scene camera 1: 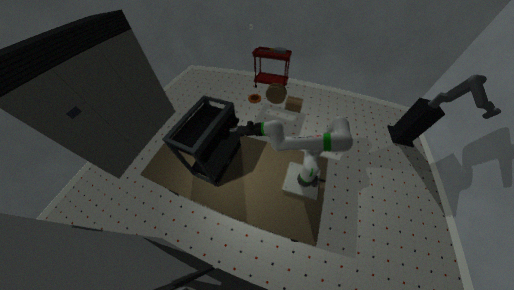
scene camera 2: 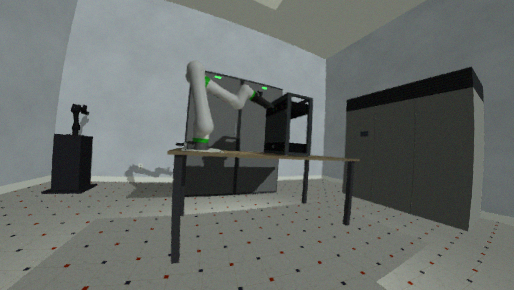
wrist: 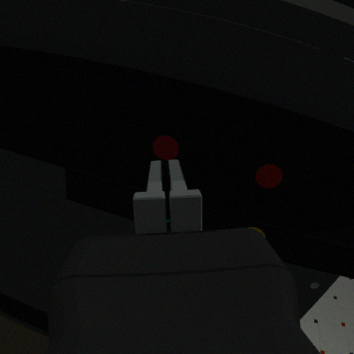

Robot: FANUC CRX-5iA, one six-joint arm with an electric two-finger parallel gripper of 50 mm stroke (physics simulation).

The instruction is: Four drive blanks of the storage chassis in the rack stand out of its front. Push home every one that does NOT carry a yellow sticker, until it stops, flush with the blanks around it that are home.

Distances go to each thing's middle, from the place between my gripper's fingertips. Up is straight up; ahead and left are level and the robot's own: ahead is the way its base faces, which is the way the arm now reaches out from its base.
Right now the rack [scene camera 1: 205,136] is 180 mm below my hand, 180 mm ahead of it and 40 mm to the left of it.
